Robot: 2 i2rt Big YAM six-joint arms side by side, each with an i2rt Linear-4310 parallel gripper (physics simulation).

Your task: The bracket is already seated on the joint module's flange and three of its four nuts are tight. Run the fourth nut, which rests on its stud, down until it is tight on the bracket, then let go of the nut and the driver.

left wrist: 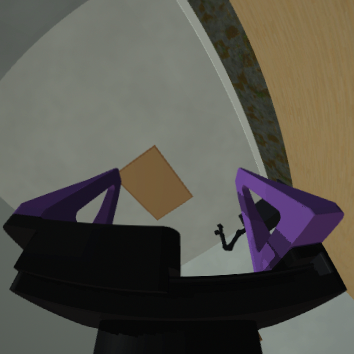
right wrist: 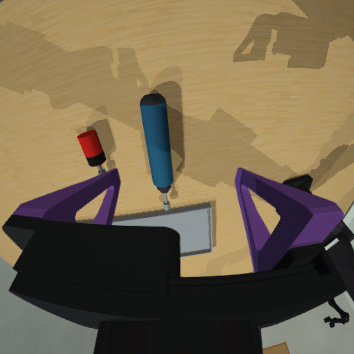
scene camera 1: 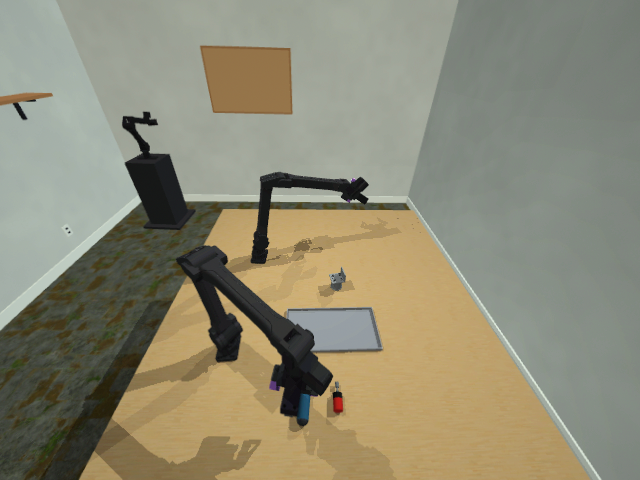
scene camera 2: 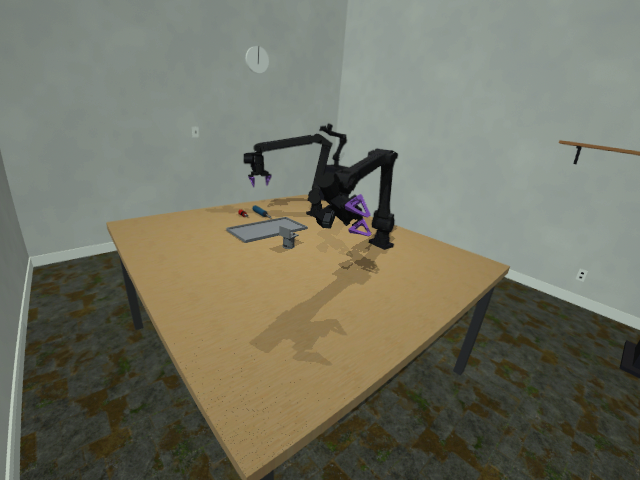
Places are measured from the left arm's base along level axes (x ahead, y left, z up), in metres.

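Where they show: left gripper, fingertip midpoint: [left wrist: 177, 174] [scene camera 2: 369, 226]; right gripper, fingertip midpoint: [right wrist: 177, 174] [scene camera 2: 260, 186]; left arm's base, link origin: [scene camera 1: 259, 257] [scene camera 2: 380, 244]; right arm's base, link origin: [scene camera 1: 229, 347].
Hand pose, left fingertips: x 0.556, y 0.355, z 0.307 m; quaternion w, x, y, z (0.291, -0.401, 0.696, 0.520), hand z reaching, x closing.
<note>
Each offset is from my left fingertips to the top centre of the thing. Level surfaces: height alone.
The bracket [scene camera 1: 342, 274] [scene camera 2: 284, 231] is a small grey angled piece on top of the short joint module {dx -0.094, dy -0.581, dz -0.233 m} [scene camera 1: 336, 286] [scene camera 2: 288, 243], which stands upright on the table. Its nuts and studs are too small to tell apart. A long blue driver {dx -0.233, dy -1.109, dz -0.266 m} [scene camera 1: 303, 408] [scene camera 2: 260, 210] [right wrist: 157, 145] and a short red driver {dx -0.115, dy -1.137, dz -0.273 m} [scene camera 1: 338, 403] [scene camera 2: 241, 212] [right wrist: 90, 145] lie on the table. My right gripper [scene camera 2: 260, 183] [right wrist: 177, 174] is open and empty, pointing down high above the table near the blue driver. My left gripper [scene camera 2: 368, 223] [left wrist: 177, 174] is open and empty, raised away from the module and pointing towards the wall.
A shallow grey tray [scene camera 1: 376, 329] [scene camera 2: 245, 240] [right wrist: 211, 227] lies between the drivers and the joint module. The wooden table {dz -0.307 m} [scene camera 1: 439, 372] [scene camera 2: 206, 289] runs close along a wall in scene camera 1. A black pedestal [scene camera 1: 160, 191] with a small arm stands beyond the table.
</note>
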